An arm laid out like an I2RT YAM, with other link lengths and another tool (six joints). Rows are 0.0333 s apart.
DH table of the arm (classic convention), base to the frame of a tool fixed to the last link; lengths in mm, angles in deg. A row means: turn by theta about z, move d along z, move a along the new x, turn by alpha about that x. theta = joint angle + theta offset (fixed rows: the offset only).
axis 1: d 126, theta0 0, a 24.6, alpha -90
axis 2: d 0, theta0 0, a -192.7, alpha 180
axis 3: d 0, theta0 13.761, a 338, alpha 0
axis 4: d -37.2, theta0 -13.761, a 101.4, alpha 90
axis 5: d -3.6, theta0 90, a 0, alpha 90
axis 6: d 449.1, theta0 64.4, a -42, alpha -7.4
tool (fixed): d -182, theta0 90, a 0, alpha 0
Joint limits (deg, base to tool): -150..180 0..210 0..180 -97..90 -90..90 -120..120
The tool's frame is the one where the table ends.
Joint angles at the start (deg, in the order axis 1, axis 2, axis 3, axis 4, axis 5, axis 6): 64.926, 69.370, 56.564, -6.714, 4.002, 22.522
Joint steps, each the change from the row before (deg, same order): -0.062, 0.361, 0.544, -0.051, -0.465, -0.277; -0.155, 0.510, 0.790, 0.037, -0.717, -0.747; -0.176, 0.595, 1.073, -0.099, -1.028, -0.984; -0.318, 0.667, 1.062, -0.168, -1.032, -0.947; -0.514, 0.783, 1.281, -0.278, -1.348, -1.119; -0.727, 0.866, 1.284, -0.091, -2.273, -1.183; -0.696, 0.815, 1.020, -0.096, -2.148, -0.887; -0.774, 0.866, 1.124, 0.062, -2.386, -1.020
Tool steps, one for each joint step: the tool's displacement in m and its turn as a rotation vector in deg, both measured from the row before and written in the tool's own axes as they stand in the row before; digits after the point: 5 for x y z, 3 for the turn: 0.00146, 0.00283, 0.00085, -0.120, 0.399, -0.265; 0.00176, 0.00506, 0.00106, -0.260, 0.549, -0.718; 0.00295, 0.00691, 0.00107, -0.323, 0.829, -0.961; 0.00124, 0.00550, 0.00141, -0.184, 0.705, -0.872; 0.00035, 0.00624, 0.00152, -0.191, 0.829, -0.990; 0.00192, 0.00691, 0.00219, -0.415, 1.523, -1.029; 0.00158, 0.00410, 0.00243, -0.258, 1.449, -0.721; 0.00148, 0.00594, 0.00208, -0.506, 1.567, -0.894
